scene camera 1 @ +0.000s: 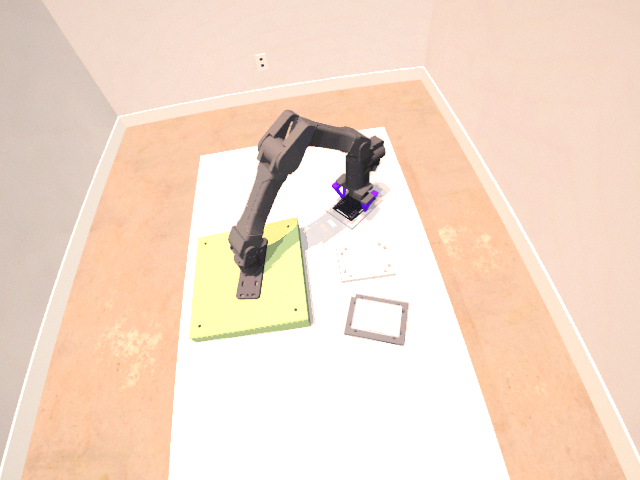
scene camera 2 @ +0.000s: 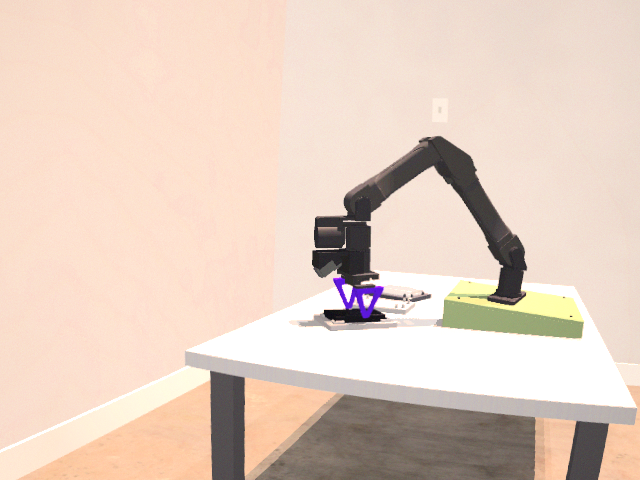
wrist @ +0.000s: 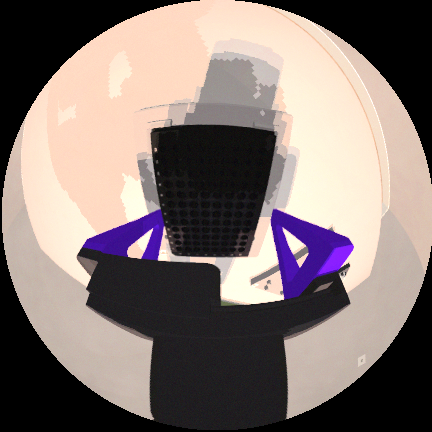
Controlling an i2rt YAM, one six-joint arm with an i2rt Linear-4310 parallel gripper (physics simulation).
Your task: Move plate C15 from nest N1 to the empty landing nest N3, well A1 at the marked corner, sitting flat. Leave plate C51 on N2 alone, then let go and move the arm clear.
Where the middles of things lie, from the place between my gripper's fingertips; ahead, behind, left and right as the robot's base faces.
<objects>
My hand is 10 mm to the right of the corner-marked nest (wrist: pixel 144 120) and 10 mm above it. The rest, counted from my hand: black perforated plate (wrist: pixel 211 179): 10 mm to the left.
</objects>
